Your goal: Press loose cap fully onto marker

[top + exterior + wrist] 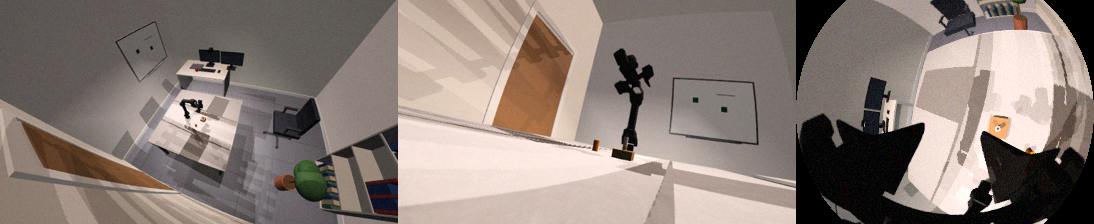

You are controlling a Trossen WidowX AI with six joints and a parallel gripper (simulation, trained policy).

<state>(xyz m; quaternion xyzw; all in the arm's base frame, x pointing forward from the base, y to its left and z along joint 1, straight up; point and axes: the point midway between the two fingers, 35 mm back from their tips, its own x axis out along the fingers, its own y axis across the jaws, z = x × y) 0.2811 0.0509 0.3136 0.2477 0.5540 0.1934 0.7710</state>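
The orange cap is 26 cm below my gripper tip, 19 cm to the right of it and 7 cm behind it. The rest, counted from my gripper tip: brown holder block (27 cm below, 4 cm to the right).
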